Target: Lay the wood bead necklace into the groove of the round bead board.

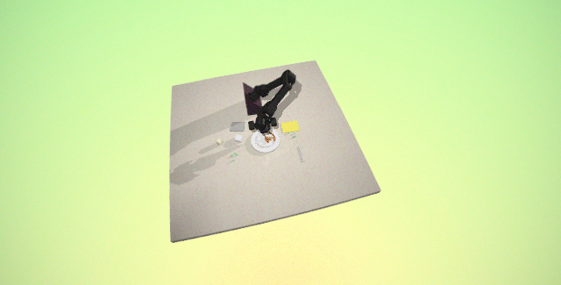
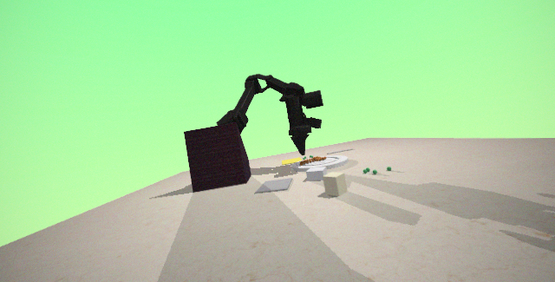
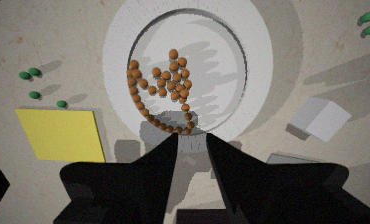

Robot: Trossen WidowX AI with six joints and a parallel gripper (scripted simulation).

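Right now the round white bead board is 50 mm ahead of my gripper tip, 40 mm below it and 10 mm to the left of it. The rest, counted from my gripper tip: thin white strip (230 mm to the left, 200 mm ahead, 40 mm below); then yellow card (200 mm to the left, 40 mm below, 30 mm behind); then grey flat plate (180 mm to the right, 100 mm behind, 40 mm below).
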